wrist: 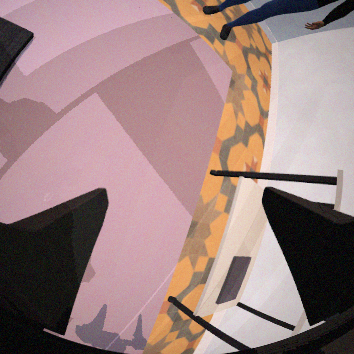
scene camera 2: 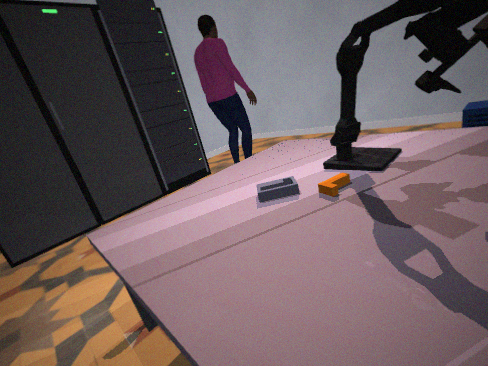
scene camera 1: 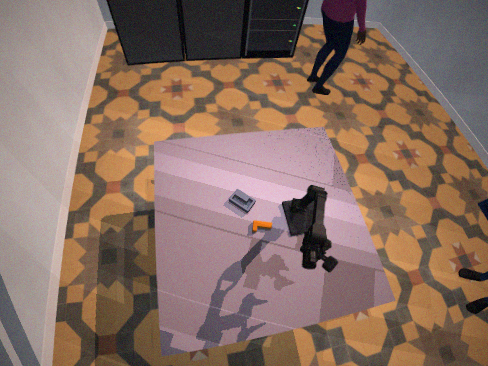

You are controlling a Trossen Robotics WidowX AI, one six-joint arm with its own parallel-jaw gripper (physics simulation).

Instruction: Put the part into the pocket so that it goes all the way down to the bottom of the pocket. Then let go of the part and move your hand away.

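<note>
The orange L-shaped part lies flat on the pink table top, outside the pocket, between the grey block and the arm's base. The small grey block has an L-shaped pocket open at its top and stands apart from the part, on its far side from the base. My gripper is open and empty, high above the table, to the right of and well away from both. In the second scene view it is at the upper right, partly cut off. Part and block do not show in the wrist view.
The arm's dark base plate stands close to the part. The pink table top carries the arm's shadows. Dark cabinets and a walking person are beyond the table.
</note>
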